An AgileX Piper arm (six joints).
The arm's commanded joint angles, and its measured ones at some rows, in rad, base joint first. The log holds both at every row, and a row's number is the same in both.
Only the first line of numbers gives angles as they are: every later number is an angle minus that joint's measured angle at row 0.
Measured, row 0:
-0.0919, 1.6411, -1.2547, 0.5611, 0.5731, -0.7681
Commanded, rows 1 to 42:
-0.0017, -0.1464, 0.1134, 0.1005, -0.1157, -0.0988
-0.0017, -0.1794, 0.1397, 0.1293, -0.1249, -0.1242
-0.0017, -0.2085, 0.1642, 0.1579, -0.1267, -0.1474
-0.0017, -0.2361, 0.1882, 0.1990, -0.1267, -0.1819
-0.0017, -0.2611, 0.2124, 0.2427, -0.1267, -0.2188
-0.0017, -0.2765, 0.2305, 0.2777, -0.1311, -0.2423
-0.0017, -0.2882, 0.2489, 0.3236, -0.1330, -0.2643
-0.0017, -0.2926, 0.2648, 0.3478, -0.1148, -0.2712
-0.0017, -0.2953, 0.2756, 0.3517, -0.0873, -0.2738
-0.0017, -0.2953, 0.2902, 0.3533, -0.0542, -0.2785
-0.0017, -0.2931, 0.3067, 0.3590, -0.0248, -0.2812
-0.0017, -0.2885, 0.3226, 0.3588, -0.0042, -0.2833
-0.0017, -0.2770, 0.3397, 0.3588, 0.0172, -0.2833
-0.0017, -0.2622, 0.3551, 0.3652, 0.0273, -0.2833
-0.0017, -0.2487, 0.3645, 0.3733, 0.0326, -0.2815
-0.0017, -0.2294, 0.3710, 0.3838, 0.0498, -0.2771
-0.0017, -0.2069, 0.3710, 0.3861, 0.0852, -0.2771
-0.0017, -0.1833, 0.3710, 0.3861, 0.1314, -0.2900
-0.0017, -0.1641, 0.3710, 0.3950, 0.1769, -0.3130
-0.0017, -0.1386, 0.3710, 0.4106, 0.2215, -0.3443
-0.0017, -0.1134, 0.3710, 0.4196, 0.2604, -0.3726
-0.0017, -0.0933, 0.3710, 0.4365, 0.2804, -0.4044
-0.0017, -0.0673, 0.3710, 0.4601, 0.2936, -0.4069
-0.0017, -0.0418, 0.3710, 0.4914, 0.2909, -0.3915
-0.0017, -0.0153, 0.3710, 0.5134, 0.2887, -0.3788
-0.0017, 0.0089, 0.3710, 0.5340, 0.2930, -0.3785
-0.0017, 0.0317, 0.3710, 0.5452, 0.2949, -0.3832
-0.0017, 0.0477, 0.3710, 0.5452, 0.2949, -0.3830
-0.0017, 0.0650, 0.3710, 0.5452, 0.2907, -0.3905
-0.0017, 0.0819, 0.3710, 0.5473, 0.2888, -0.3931
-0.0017, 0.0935, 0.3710, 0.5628, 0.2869, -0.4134
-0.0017, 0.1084, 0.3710, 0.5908, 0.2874, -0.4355
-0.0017, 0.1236, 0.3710, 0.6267, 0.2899, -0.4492
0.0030, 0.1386, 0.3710, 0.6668, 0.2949, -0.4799
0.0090, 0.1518, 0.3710, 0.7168, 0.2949, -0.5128
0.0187, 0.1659, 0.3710, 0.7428, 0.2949, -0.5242
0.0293, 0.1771, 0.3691, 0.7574, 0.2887, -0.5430
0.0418, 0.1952, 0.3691, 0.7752, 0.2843, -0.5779
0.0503, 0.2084, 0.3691, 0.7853, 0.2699, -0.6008
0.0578, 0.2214, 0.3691, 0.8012, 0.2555, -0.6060
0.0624, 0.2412, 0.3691, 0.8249, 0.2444, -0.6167
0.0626, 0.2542, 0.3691, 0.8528, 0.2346, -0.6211
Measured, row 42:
0.0459, 0.2064, 0.3680, 0.7660, 0.2730, -0.5646
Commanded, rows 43 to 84:
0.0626, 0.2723, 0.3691, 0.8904, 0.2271, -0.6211
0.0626, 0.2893, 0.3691, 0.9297, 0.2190, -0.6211
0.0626, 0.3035, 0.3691, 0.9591, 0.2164, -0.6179
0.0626, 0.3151, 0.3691, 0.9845, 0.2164, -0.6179
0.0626, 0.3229, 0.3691, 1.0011, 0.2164, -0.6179
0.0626, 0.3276, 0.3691, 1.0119, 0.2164, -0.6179
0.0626, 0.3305, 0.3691, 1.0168, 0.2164, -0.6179
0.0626, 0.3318, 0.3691, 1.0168, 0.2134, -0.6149
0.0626, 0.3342, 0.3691, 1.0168, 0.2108, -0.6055
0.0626, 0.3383, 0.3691, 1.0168, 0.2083, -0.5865
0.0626, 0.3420, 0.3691, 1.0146, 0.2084, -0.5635
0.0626, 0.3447, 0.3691, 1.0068, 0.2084, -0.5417
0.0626, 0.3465, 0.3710, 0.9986, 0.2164, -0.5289
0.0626, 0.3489, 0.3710, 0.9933, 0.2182, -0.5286
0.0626, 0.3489, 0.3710, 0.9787, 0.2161, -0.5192
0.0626, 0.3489, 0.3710, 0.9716, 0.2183, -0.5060
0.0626, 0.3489, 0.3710, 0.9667, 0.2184, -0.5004
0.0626, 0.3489, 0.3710, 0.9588, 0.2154, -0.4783
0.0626, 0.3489, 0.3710, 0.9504, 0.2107, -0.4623
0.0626, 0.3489, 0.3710, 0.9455, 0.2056, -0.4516
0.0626, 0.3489, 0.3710, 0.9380, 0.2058, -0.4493
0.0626, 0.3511, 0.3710, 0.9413, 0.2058, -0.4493
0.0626, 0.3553, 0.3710, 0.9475, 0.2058, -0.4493
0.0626, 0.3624, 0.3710, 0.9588, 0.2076, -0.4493
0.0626, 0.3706, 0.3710, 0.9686, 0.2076, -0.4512
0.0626, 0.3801, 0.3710, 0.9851, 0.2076, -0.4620
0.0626, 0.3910, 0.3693, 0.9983, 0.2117, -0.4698
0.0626, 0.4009, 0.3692, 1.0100, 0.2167, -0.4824
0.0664, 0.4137, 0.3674, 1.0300, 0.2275, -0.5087
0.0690, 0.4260, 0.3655, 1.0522, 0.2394, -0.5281
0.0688, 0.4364, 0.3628, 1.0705, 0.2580, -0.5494
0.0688, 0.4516, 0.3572, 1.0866, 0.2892, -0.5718
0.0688, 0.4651, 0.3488, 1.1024, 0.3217, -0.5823
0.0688, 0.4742, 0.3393, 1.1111, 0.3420, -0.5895
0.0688, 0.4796, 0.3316, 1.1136, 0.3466, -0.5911
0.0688, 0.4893, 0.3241, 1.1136, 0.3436, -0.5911
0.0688, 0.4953, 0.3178, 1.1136, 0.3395, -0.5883
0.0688, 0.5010, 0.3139, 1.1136, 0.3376, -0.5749
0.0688, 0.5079, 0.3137, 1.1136, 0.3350, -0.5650
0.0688, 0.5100, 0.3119, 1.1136, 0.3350, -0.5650
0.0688, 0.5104, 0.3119, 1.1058, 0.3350, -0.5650
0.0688, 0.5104, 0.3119, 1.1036, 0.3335, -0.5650
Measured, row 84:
0.0644, 0.5006, 0.3201, 1.1055, 0.3298, -0.5648
